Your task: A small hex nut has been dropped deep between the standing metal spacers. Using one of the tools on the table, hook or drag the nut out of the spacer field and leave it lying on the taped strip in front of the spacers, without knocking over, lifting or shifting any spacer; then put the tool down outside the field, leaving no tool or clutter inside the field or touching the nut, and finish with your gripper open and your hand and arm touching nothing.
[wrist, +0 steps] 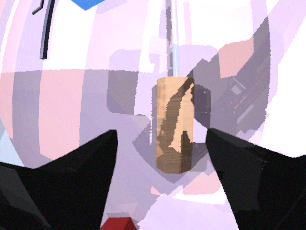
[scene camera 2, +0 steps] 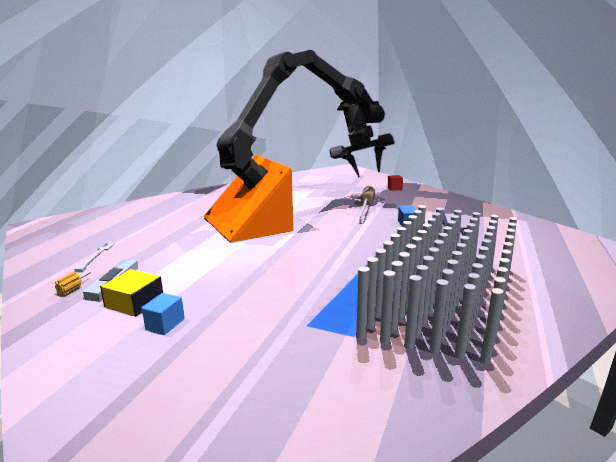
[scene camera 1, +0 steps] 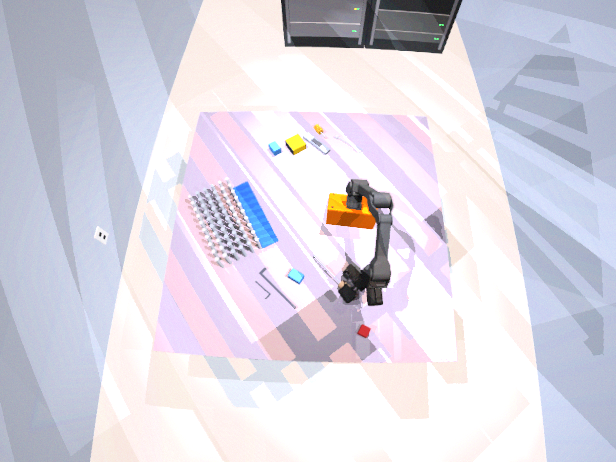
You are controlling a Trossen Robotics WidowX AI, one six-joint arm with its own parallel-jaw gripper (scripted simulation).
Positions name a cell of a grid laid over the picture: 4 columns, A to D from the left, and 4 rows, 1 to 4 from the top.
Labels:
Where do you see a blue cube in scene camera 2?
B3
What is my gripper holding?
Nothing.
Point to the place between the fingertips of my gripper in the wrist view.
C3

